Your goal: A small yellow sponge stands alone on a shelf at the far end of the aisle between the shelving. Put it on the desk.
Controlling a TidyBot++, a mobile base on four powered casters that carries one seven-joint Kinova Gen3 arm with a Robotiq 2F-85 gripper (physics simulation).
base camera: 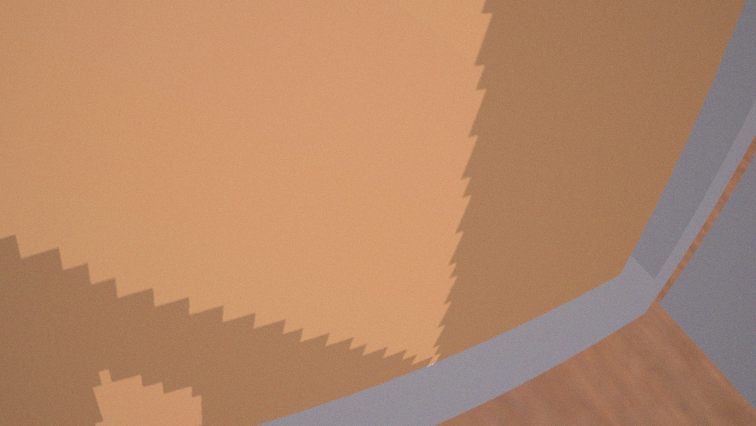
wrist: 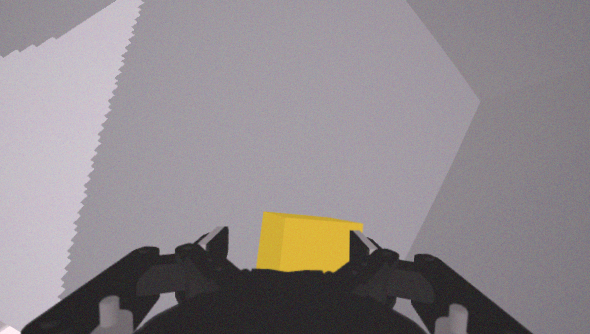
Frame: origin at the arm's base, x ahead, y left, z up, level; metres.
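Seen in the pictures: gripper, fingertip midpoint: (wrist: 288, 241).
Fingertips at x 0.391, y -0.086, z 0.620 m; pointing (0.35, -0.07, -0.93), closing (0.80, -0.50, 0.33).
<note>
A point is followed by its place in that frame.
The small yellow sponge (wrist: 316, 245) @[z 0.640, x 0.402, y -0.091 m] shows at the lower middle of the wrist view, against a plain grey surface (wrist: 280, 110) @[z 0.594, x 0.446, y 0.005 m]. My gripper (wrist: 288, 241) @[z 0.620, x 0.391, y -0.086 m] is open with nothing held. The sponge lies beyond the fingers, off toward the right finger, whose tip overlaps its right side in the view. The sponge's lower part is hidden behind the gripper's body. How far the fingertips are from it is hard to tell. The sponge, the gripper and the desk cannot be made out in the base camera view.
In the base camera view a large tan-orange surface (base camera: 290, 158) @[z -0.129, x 0.224, y 0.022 m], crossed by jagged shadows, fills most of the picture. A grey edge strip (base camera: 529, 349) @[z -0.322, x 0.254, y -0.118 m] borders it, with brown wood grain (base camera: 597, 386) @[z -0.396, x 0.247, y -0.205 m] at the lower right and a grey surface (base camera: 724, 296) @[z -0.327, x 0.282, y -0.332 m] at the right.
</note>
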